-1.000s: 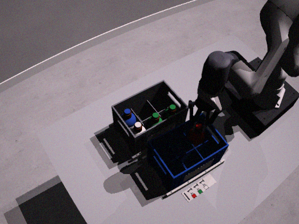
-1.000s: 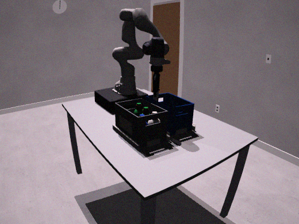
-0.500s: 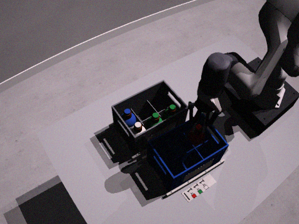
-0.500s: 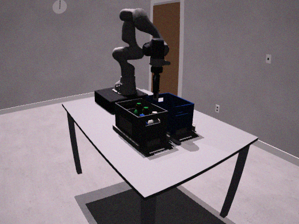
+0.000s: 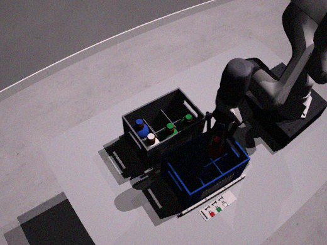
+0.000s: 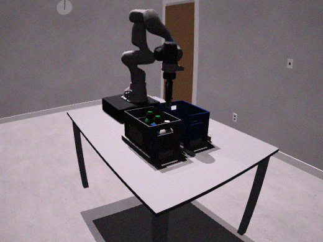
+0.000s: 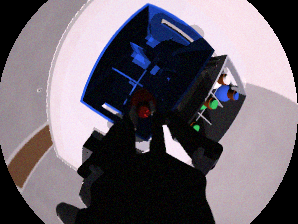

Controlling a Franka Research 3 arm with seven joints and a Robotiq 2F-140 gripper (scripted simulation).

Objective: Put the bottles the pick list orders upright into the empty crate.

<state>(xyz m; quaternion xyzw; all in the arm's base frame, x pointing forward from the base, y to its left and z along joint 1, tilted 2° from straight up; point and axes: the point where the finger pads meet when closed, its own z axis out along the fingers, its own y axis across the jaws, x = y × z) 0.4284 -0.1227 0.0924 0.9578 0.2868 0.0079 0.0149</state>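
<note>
My gripper is now 8 cm above the red-label bottle. The rest, counted from my hand: black crate 7 cm ahead, 21 cm to the right, 9 cm below; white-labelled bottle 17 cm ahead, 19 cm to the right, 8 cm below; blue crate 9 cm ahead, 2 cm to the left, 9 cm below.
</note>
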